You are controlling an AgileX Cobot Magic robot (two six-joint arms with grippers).
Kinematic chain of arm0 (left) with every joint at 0, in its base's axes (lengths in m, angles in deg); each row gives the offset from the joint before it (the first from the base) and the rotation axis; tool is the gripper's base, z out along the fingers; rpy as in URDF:
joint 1: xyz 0 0 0.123 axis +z
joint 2: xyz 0 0 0 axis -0.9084 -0.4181 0
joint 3: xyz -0.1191 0.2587 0.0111 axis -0.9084 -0.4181 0
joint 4: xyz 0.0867 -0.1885 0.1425 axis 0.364 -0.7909 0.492
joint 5: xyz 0 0 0 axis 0.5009 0.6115 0.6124
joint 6: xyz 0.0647 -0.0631 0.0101 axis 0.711 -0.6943 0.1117
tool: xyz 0 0 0 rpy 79.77 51 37.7
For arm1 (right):
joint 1: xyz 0 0 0.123 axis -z
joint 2: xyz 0 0 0 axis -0.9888 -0.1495 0
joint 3: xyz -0.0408 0.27 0.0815 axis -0.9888 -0.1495 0
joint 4: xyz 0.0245 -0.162 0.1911 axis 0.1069 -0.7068 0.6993
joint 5: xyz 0 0 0 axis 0.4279 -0.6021 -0.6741
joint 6: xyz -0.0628 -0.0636 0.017 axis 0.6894 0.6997 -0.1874
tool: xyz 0 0 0 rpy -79.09 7.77 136.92
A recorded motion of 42 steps. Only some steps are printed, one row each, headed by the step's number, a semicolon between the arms.
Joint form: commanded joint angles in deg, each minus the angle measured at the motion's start. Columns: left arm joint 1, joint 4, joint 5, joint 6, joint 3, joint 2; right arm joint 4, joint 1, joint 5, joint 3, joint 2, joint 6.
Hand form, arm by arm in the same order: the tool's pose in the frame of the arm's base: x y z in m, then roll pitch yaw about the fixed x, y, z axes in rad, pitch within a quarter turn. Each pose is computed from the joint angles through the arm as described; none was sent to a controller.
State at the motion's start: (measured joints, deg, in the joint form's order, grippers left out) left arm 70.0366 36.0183 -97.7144 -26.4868 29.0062 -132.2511; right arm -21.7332 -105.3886 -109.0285 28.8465 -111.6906 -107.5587
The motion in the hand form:
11: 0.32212 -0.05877 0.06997 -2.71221 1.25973 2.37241; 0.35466 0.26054 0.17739 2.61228 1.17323 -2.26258
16: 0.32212 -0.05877 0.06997 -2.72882 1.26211 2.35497; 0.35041 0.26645 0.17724 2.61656 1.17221 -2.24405
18: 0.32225 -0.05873 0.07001 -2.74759 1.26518 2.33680; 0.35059 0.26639 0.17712 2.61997 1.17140 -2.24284
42: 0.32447 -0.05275 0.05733 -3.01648 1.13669 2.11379; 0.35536 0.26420 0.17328 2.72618 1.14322 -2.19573
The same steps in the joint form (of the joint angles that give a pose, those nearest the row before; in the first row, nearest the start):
11: -0.20 -0.89 -2.61 0.71 0.40 0.58; 7.39 -3.05 1.09 -0.22 0.12 1.13
16: -0.20 -0.89 -2.61 1.04 0.40 0.58; 7.39 -4.03 1.27 -0.22 0.12 1.13
18: -0.20 -0.98 -2.61 1.44 0.39 0.58; 7.39 -4.03 1.41 -0.22 0.12 1.13
42: -0.20 -0.89 6.34 3.98 0.39 0.58; 6.84 -4.03 5.48 -0.22 0.12 1.00

